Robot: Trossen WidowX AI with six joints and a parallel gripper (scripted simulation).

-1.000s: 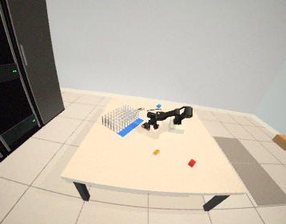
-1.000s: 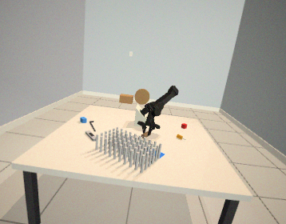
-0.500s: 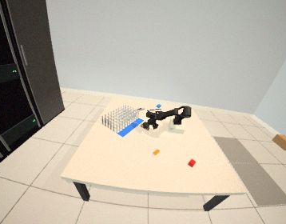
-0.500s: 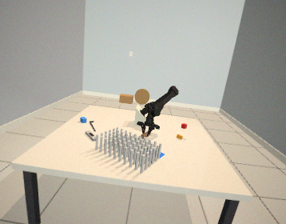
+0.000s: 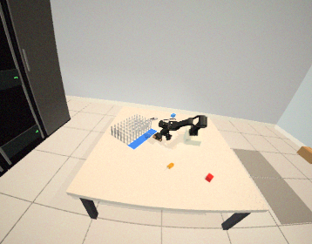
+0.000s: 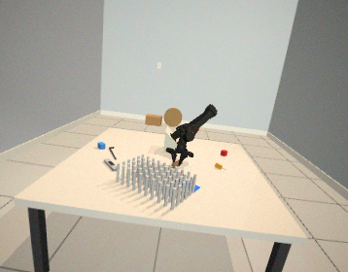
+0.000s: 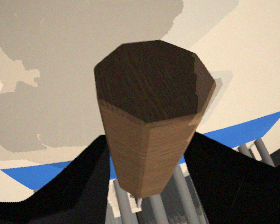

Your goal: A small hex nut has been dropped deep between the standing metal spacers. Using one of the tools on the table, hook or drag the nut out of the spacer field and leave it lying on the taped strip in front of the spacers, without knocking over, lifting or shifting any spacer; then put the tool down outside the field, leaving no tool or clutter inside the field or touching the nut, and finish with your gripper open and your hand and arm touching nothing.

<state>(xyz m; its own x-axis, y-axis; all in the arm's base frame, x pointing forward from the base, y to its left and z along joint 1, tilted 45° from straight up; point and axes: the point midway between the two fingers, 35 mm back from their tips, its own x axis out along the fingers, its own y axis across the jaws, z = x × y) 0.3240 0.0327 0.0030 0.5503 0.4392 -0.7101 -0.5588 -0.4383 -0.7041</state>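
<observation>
Right now my gripper tip is 120 mm short of the blue taped strip, 40 mm to the left of it and 30 mm above it. Also, from my gripper tip: orange-handled tool: 310 mm to the left, 80 mm behind, 20 mm below; then flat grey tool: 410 mm to the right, 30 mm ahead, 20 mm below; then red cube: 420 mm to the left, 370 mm behind, 10 mm below.
</observation>
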